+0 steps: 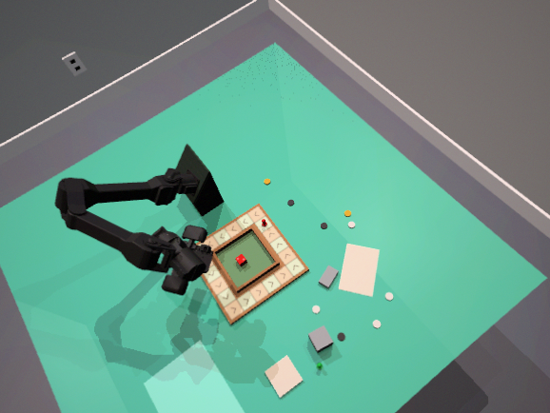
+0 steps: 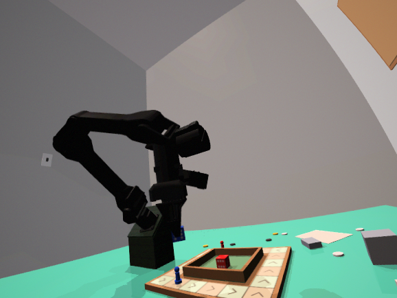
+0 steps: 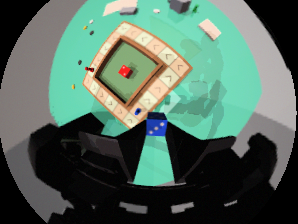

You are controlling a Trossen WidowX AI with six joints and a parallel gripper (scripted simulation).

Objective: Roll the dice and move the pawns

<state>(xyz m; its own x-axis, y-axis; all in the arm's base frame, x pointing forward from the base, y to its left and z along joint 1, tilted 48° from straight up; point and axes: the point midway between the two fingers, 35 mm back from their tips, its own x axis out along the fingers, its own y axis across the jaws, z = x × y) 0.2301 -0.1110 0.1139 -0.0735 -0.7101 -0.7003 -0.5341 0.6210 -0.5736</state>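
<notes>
Now: the red pawn 260 mm to the left of my gripper tip, 90 mm below it and 10 mm behind it. Also, from my gripper tip: green piece (420 mm ahead, 100 mm below, 90 mm to the left); then green tray floor (140 mm to the left, 110 mm below, 40 mm ahead); then blue pawn (90 mm below, 40 mm behind, 30 mm to the left).
</notes>
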